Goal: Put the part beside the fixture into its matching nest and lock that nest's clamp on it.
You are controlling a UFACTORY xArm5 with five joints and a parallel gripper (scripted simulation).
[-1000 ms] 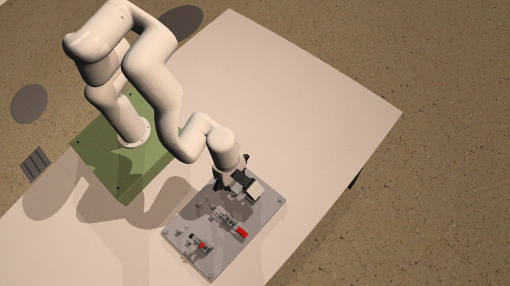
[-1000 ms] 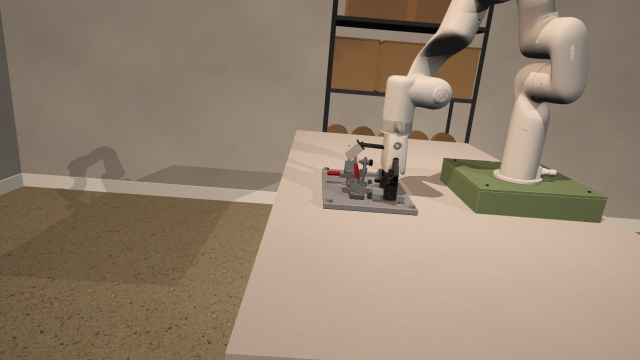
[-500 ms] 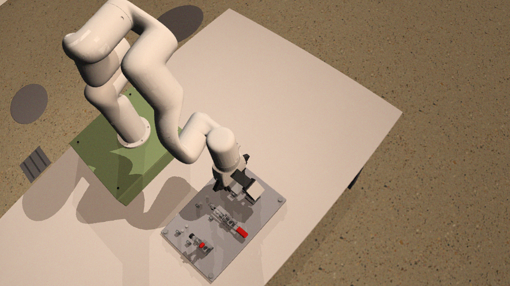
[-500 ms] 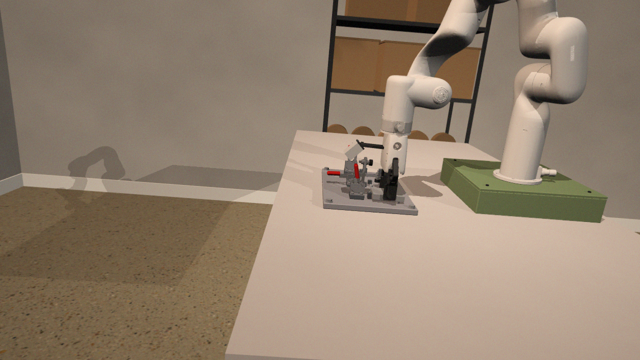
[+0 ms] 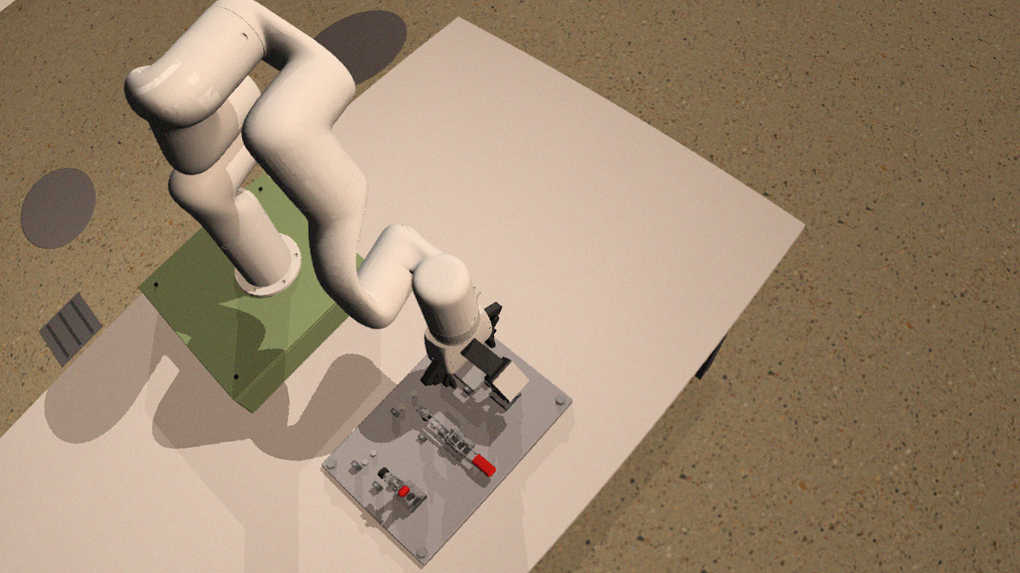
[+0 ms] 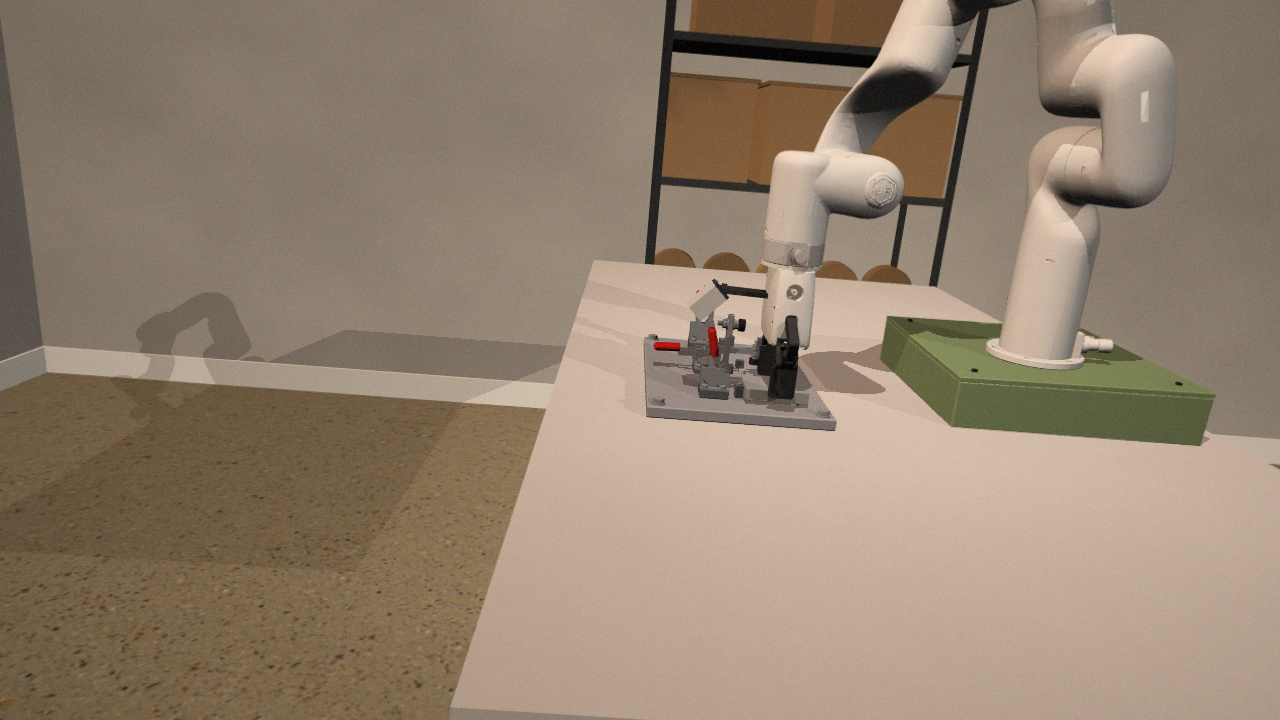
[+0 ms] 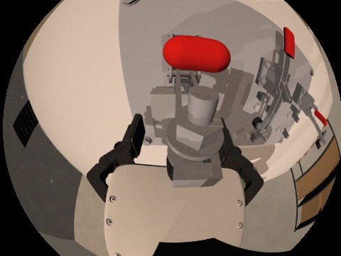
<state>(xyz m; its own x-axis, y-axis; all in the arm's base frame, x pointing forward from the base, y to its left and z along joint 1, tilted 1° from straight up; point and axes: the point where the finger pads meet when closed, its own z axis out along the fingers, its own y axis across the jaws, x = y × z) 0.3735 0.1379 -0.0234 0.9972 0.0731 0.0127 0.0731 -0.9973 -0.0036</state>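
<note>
The grey block is 1 cm below my hand. From my hand the other things lie so: grey fixture plate (6 cm ahead, 11 cm to the right, 4 cm below).
</note>
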